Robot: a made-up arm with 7 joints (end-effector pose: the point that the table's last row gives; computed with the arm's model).
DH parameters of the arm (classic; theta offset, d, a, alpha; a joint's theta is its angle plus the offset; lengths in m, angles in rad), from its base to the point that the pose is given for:
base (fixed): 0 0 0 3.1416
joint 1: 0 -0.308 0 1.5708
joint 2: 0 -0.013 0 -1.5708
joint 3: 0 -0.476 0 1.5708
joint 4: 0 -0.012 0 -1.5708
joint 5: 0 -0.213 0 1.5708
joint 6: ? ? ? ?
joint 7: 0 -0.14 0 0
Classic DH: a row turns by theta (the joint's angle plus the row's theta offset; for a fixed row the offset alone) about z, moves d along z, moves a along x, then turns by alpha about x.
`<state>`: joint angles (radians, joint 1 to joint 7).
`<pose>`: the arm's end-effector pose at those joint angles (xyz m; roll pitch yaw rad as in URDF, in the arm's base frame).
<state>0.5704 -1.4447 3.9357 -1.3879 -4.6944 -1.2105 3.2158</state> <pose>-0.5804 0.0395 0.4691 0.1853 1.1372 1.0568</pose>
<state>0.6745 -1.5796 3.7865 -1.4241 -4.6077 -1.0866 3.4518</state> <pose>-0.5808 0.1236 0.4549 0.9473 1.2694 1.7042</pose>
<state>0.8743 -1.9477 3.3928 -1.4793 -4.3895 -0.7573 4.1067</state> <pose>-0.5137 0.3540 0.3725 2.2164 0.8896 2.2829</pose>
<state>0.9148 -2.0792 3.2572 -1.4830 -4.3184 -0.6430 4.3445</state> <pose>-0.4695 0.4213 0.3187 2.3108 0.7941 2.0454</pose>
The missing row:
joint 6: 0 0 0 -1.5708
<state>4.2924 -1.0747 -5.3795 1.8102 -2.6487 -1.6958 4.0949</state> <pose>0.2752 -0.1563 0.4898 0.0668 0.4620 -1.0741</pose>
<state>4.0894 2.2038 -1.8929 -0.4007 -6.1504 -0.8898 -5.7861</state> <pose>-0.1335 0.5618 -0.1662 -0.8794 1.0264 2.9204</pose>
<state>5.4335 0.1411 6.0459 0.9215 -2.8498 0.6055 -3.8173</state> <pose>0.1671 0.2631 1.0068 -3.0414 0.4790 1.5904</pose>
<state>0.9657 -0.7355 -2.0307 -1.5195 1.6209 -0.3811 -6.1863</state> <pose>-0.4180 0.0110 0.7538 -1.6949 -0.6095 -0.8808</pose>
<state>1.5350 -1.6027 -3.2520 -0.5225 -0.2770 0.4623 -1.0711</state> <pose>-0.0339 0.8018 0.3991 -1.6277 0.1459 -3.0007</pose>
